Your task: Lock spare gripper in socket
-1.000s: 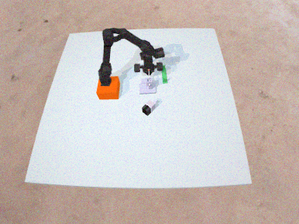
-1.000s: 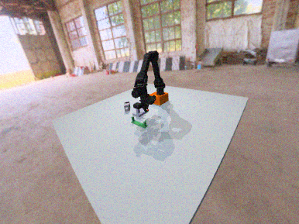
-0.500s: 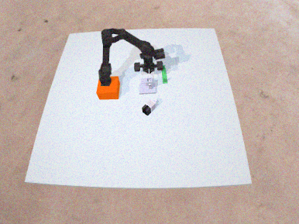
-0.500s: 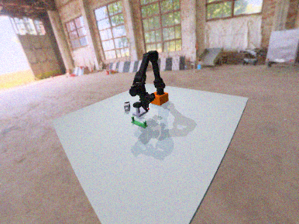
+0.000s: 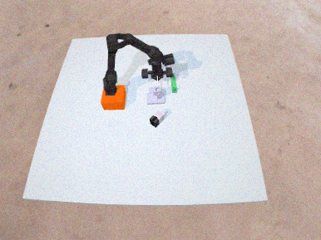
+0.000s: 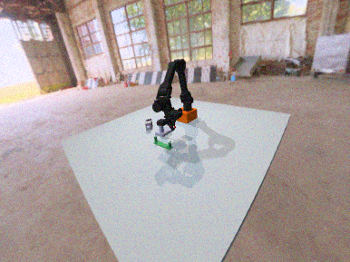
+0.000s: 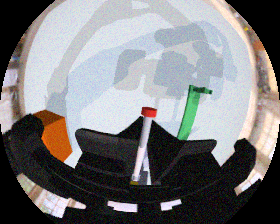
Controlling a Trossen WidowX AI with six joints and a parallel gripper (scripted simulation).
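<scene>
Right now my gripper tip is 10 cm short of the green bar, 3 cm above it and 2 cm to the right of it. The rest, counted from my gripper tip: spare gripper 26 cm to the right, 4 cm ahead, 3 cm below; then mount 11 cm to the right, 1 cm ahead.
</scene>
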